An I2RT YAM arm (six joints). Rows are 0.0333 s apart.
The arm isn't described. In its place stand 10 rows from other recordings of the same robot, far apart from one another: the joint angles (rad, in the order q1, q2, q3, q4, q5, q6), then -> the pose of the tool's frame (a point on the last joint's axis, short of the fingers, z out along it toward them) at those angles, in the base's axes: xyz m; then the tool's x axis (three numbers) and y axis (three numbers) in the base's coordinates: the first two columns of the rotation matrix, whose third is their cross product.
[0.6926 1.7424 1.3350 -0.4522 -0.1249 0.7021] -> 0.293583 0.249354 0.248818 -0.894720 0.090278 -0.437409 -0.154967 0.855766 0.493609
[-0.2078 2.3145 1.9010 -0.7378 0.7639 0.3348] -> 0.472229 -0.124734 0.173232 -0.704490 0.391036 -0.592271 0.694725 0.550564 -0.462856
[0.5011 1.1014 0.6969 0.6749 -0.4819 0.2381] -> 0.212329 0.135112 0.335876 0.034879 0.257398 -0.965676 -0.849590 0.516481 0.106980
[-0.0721 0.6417 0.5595 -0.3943 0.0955 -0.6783] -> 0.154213 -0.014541 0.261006 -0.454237 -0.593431 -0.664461 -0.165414 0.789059 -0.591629
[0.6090 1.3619 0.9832 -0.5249 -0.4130 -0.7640] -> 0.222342 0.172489 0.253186 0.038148 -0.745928 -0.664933 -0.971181 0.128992 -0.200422
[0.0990 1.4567 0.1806 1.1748 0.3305 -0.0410] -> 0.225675 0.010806 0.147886 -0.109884 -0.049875 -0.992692 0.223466 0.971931 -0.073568
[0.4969 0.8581 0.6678 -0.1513 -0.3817 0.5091] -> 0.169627 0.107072 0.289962 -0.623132 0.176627 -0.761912 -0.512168 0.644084 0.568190
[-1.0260 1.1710 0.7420 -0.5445 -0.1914 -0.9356] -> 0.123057 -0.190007 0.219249 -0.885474 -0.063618 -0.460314 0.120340 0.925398 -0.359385
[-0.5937 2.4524 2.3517 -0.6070 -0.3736 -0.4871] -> 0.467252 -0.299686 0.246796 -0.612366 -0.112442 -0.782537 0.004918 0.989273 -0.145996
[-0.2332 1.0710 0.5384 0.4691 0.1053 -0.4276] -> 0.236717 -0.060071 0.265551 -0.193802 -0.377832 -0.905364 0.276384 0.864452 -0.419922
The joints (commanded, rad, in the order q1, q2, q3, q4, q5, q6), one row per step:
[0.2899 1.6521 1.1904 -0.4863 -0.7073 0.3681]
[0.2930 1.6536 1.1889 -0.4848 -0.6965 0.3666]
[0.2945 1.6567 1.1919 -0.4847 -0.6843 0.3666]
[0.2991 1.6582 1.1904 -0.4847 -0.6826 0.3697]
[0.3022 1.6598 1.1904 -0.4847 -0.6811 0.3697]
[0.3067 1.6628 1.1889 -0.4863 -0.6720 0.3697]
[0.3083 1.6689 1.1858 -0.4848 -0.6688 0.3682]
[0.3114 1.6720 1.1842 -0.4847 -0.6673 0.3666]
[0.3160 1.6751 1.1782 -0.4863 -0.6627 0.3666]
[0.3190 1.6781 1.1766 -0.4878 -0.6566 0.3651]
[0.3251 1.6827 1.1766 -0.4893 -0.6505 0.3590]
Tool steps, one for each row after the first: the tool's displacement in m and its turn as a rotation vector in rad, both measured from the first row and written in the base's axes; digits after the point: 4 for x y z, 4 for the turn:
[-0.0001 0.0008 -0.0011 -0.0092 -0.0022 -0.0023]
[0.0008 0.0012 -0.0014 -0.0187 -0.0051 -0.0079]
[0.0002 0.0027 -0.0024 -0.0201 -0.0003 -0.0062]
[0.0001 0.0037 -0.0029 -0.0218 0.0008 -0.0039]
[-0.0003 0.0050 -0.0046 -0.0307 0.0044 -0.0046]
[0.0000 0.0056 -0.0075 -0.0359 0.0098 -0.0038]
[-0.0003 0.0066 -0.0090 -0.0389 0.0126 -0.0005]
[-0.0014 0.0078 -0.0120 -0.0459 0.0215 0.0017]
[-0.0017 0.0086 -0.0137 -0.0529 0.0247 0.0023]
[-0.0020 0.0105 -0.0154 -0.0611 0.0243 0.0090]

